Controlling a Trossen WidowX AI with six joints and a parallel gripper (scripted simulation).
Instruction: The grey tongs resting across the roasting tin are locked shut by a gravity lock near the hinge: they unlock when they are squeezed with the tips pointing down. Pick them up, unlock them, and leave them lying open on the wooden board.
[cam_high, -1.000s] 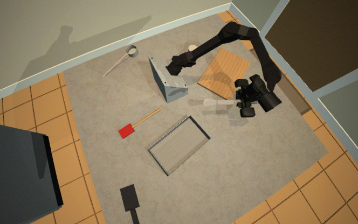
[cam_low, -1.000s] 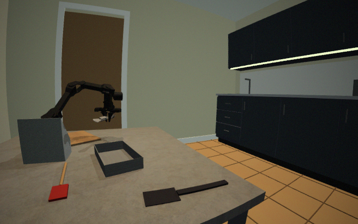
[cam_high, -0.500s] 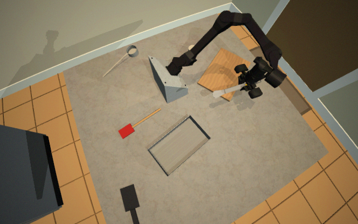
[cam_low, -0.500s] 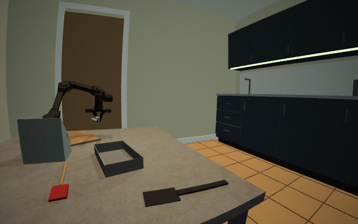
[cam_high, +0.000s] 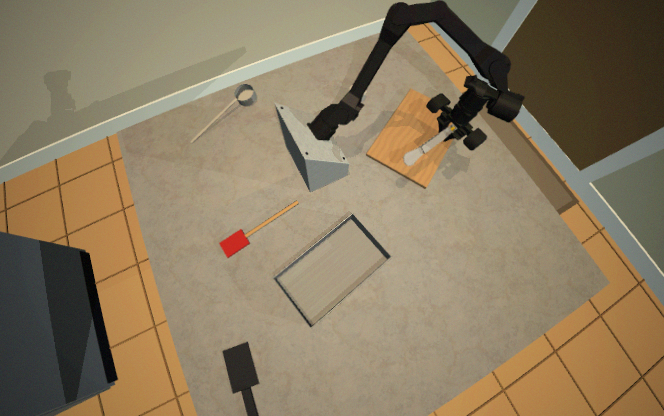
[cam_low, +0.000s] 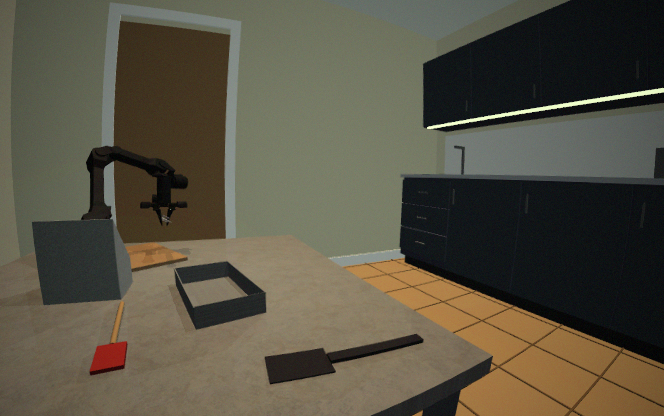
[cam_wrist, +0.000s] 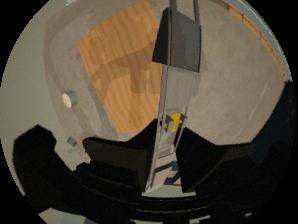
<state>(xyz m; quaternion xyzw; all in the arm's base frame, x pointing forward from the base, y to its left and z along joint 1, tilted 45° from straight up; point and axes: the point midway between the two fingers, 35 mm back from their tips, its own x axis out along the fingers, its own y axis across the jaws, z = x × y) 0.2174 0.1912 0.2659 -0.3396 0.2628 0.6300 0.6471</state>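
Right now my gripper tip is 10 cm past the wooden board, 3 cm to the right of it and 13 cm above it. Round my gripper tip: cream cup (37 cm behind, 6 cm to the right, 12 cm below); then red spatula (9 cm behind, 64 cm to the right, 13 cm below); then roasting tin (14 cm ahead, 49 cm to the right, 11 cm below).
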